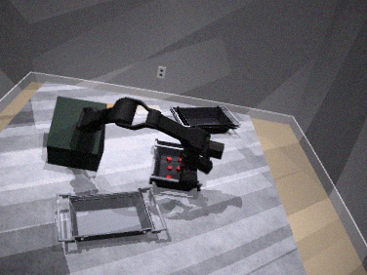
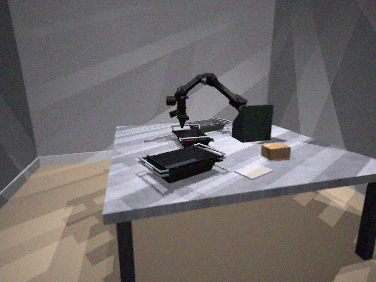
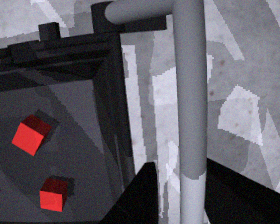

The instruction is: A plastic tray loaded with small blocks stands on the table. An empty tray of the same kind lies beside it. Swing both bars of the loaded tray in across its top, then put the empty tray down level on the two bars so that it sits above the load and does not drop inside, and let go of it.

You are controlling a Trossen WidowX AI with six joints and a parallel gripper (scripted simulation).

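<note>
Right now my gripper tip is 27 cm past the loaded tray, 15 cm to the left of it and 3 cm above it. The rest, counted from my gripper tip: brown block (54 cm to the left, 33 cm behind, 4 cm below); flat white card (66 cm to the left, 10 cm behind, 7 cm below).
</note>
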